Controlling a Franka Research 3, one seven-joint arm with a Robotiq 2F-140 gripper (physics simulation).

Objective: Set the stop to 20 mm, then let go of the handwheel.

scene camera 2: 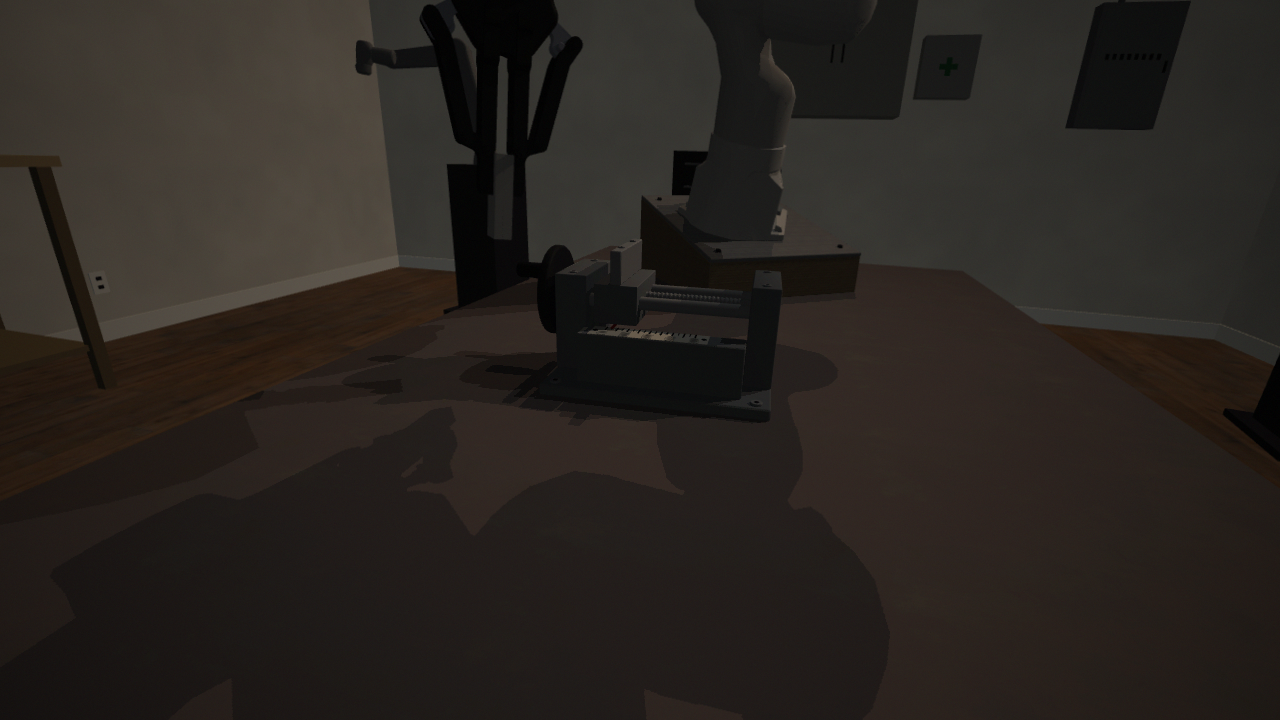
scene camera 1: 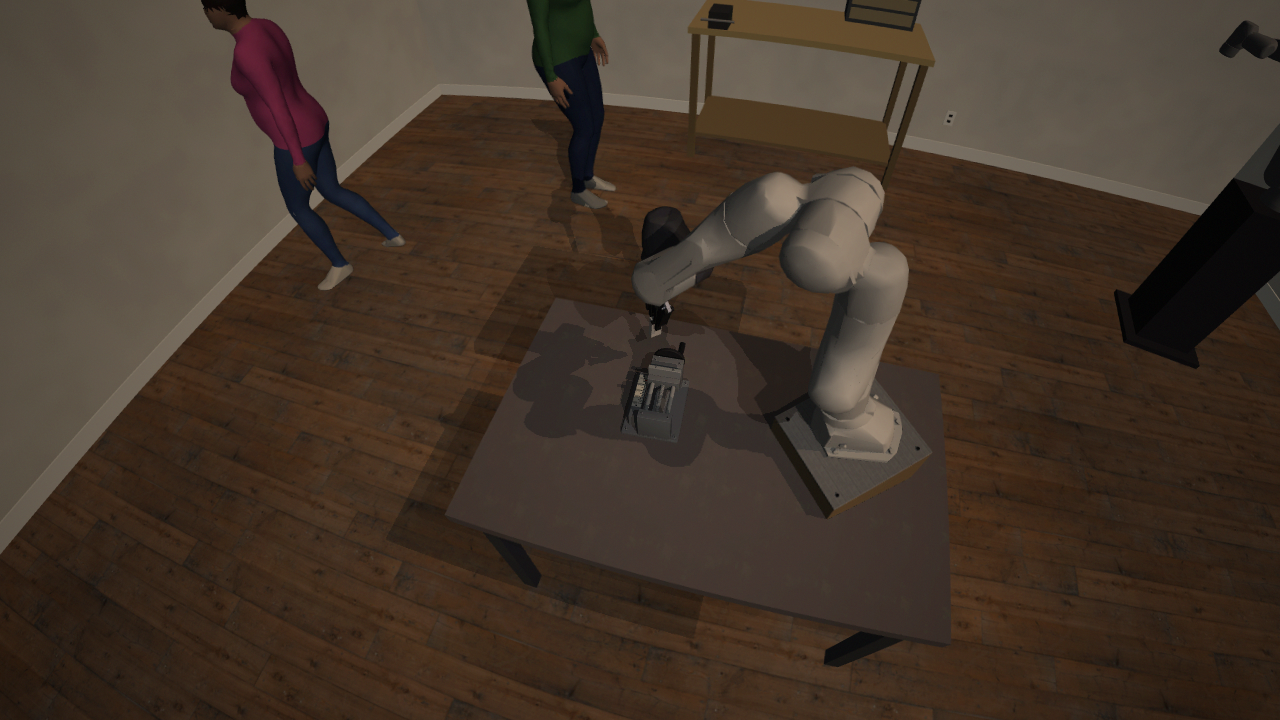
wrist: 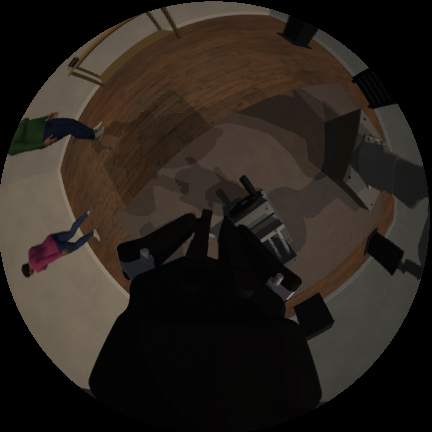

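Note:
The grey screw-driven stop fixture stands on the table. Its black handwheel stands upright at one end, with a black crank knob sticking out. The stop carriage sits near the handwheel end of the screws, above a light scale whose marks are too small to read. My gripper is shut, beyond the handwheel side and apart from the knob. A pale grey tip shows between its dark fingers; I cannot tell whether it belongs to them.
My arm's base block stands on the table, right of the fixture in scene camera 1. Two people, in green and pink, are on the floor beyond the table.

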